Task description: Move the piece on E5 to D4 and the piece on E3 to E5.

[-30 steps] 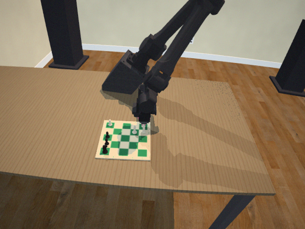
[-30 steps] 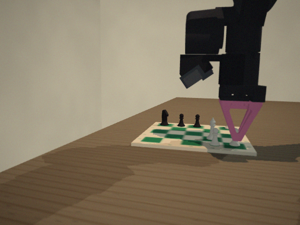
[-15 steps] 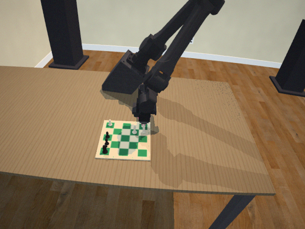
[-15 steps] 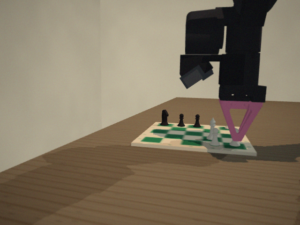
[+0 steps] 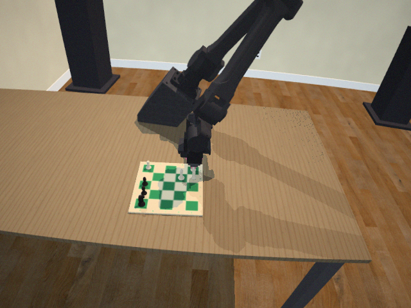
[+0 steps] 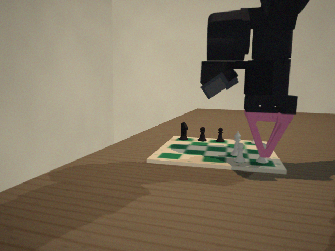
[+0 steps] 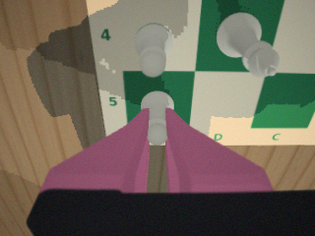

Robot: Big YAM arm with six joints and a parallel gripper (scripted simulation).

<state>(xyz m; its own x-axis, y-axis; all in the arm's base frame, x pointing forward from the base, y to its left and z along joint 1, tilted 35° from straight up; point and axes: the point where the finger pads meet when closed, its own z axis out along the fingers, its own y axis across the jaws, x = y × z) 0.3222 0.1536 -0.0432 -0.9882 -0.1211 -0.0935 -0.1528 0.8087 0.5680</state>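
Now: the white bishop 50 mm ahead of my hand and 30 mm to the right of it. The rest, counted from my hand: black knight (180 mm ahead, 130 mm to the right); cream chessboard (90 mm ahead, 60 mm to the right, 20 mm below).
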